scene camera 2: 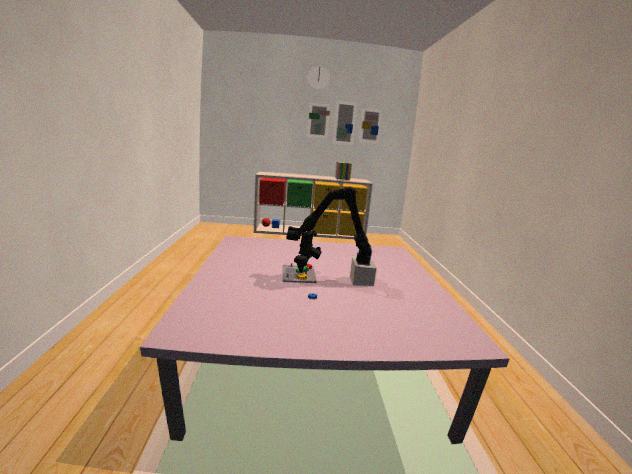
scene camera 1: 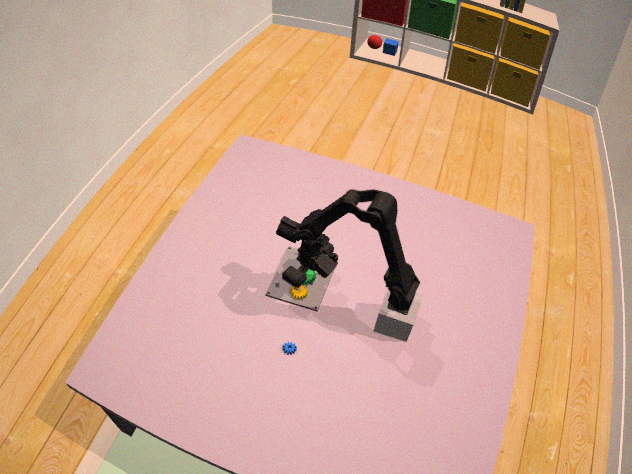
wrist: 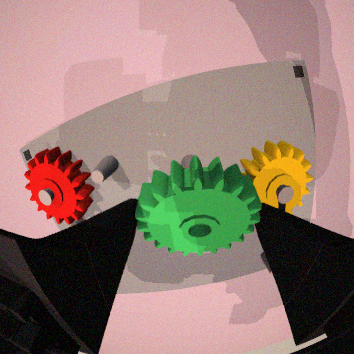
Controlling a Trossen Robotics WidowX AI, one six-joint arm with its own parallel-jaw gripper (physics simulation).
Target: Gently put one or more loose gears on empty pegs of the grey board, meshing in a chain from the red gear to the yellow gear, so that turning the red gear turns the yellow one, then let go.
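Pixels of known places: gripper, fingertip midpoint: (scene camera 2: 302,270) (scene camera 1: 306,277) (wrist: 198,208); arm's base, link origin: (scene camera 2: 363,262) (scene camera 1: 400,302).
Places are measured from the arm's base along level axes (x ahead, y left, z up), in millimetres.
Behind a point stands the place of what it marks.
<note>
My gripper (scene camera 1: 309,273) {z -77, x 307, y -25 mm} (wrist: 198,208) {z -77, x 307, y -25 mm} is shut on the green gear (scene camera 1: 310,277) {z -63, x 292, y -22 mm} (wrist: 200,217) {z -63, x 302, y -25 mm}, over the grey board (scene camera 1: 312,302) {z -97, x 257, y 40 mm} (scene camera 2: 291,278) {z -98, x 359, y 44 mm} (wrist: 230,110) {z -98, x 261, y 3 mm}. The green gear sits tilted between the fingers in the wrist view; its hole shows no peg through it. The red gear (wrist: 59,185) {z -83, x 281, y -106 mm} (scene camera 2: 309,266) is on a peg at the left of the wrist view. The yellow gear (wrist: 282,175) {z -81, x 298, y 26 mm} (scene camera 1: 299,292) {z -80, x 304, y 33 mm} (scene camera 2: 302,276) {z -83, x 305, y 43 mm} is on a peg at the right, partly behind the finger. A bare peg (wrist: 106,168) {z -83, x 277, y -69 mm} stands beside the red gear. Another peg (wrist: 188,161) shows just behind the green gear. Whether green touches yellow is unclear.
A loose blue gear (scene camera 1: 289,347) {z -101, x 254, y 217 mm} (scene camera 2: 312,295) {z -90, x 254, y 230 mm} lies flat on the pink table (scene camera 1: 193,357) {z -106, x 496, y 379 mm} (scene camera 2: 245,326) {z -106, x 503, y 495 mm}, in front of the board. The arm's grey base block (scene camera 1: 393,325) {z -40, x -5, y 57 mm} (scene camera 2: 362,273) {z -38, x 7, y 57 mm} stands right of the board. Part of another peg (wrist: 266,261) {z -87, x 378, y 25 mm} shows beside the right finger.
</note>
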